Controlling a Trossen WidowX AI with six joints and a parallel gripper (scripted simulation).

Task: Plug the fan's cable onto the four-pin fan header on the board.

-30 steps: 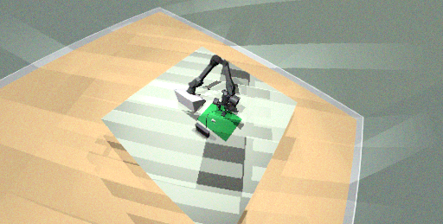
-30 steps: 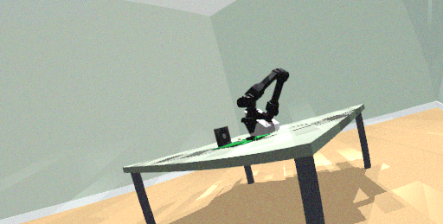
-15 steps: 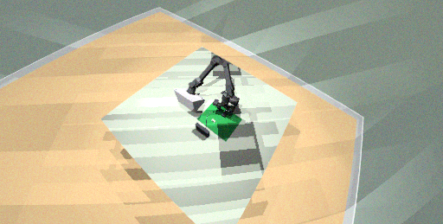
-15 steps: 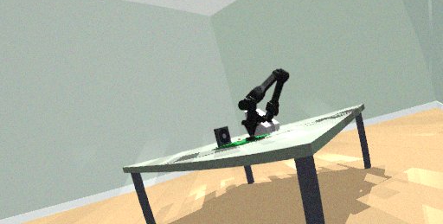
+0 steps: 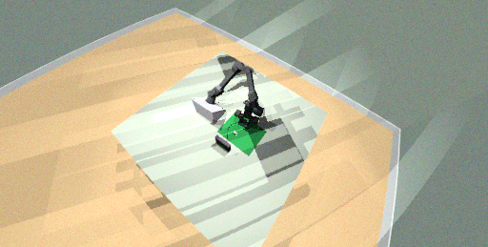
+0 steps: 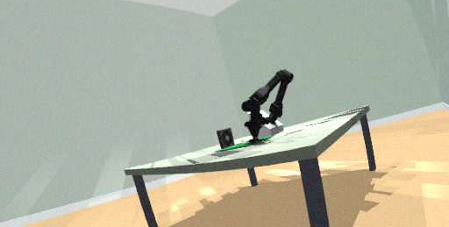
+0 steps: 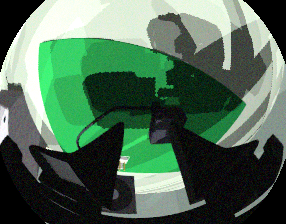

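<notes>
Now: gripper tip 20 mm short of the dark fan plug and 10 mm above it. The rest, counted from my gripper tip: green board 60 mm to the right, 40 mm below, 30 mm ahead; then black fan 230 mm to the right, 40 mm above, 10 mm ahead.
</notes>
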